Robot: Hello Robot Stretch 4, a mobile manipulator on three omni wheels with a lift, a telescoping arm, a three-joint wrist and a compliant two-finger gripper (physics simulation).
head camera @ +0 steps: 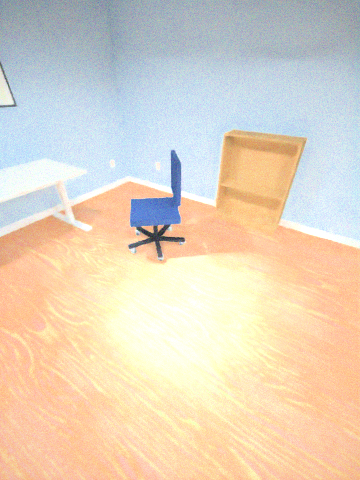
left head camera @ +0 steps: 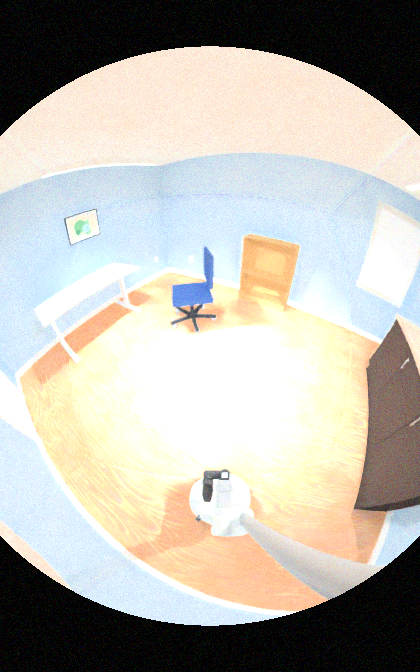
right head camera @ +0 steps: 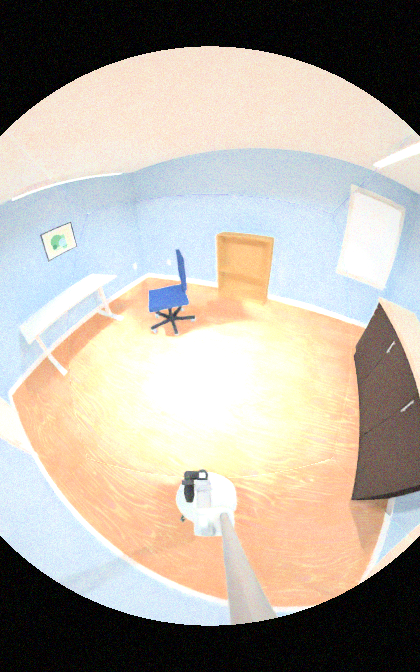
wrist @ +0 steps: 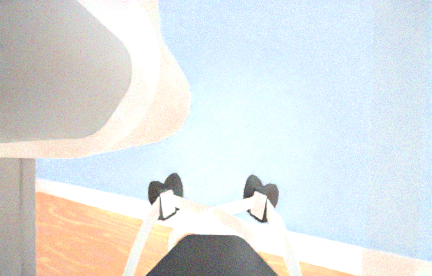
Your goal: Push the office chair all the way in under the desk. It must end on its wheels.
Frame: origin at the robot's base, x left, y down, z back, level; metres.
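Seen in the pictures: gripper, fingertip midpoint: (wrist: 213,188).
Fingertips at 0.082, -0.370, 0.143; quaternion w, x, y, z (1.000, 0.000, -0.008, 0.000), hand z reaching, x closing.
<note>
A point is followed by its place in that frame, as x, y, z.
The blue office chair (head camera: 155,211) {0.395, -0.443, -2.030} (left head camera: 192,294) (right head camera: 168,298) stands upright on its wheeled black base, across the room from the robot. Its seat faces left toward the desk and its backrest is on the right side. The white desk (head camera: 40,175) {1.600, -0.693, -2.204} (left head camera: 85,290) (right head camera: 65,302) stands along the left wall. The chair is apart from the desk, to the right of its far end. My gripper (wrist: 213,188) {0.082, -0.370, 0.143} is open and empty in the wrist view, its two dark fingertips wide apart, in front of a blue wall. It is far from the chair.
A wooden bookshelf (head camera: 221,172) {-0.294, -0.596, -2.806} (left head camera: 242,267) (right head camera: 219,265) stands at the far wall, right of the chair. A dark brown cabinet (left head camera: 395,400) (right head camera: 385,400) stands at the right wall. A framed picture (left head camera: 82,227) (right head camera: 59,241) hangs above the desk. Walls stand close behind the robot.
</note>
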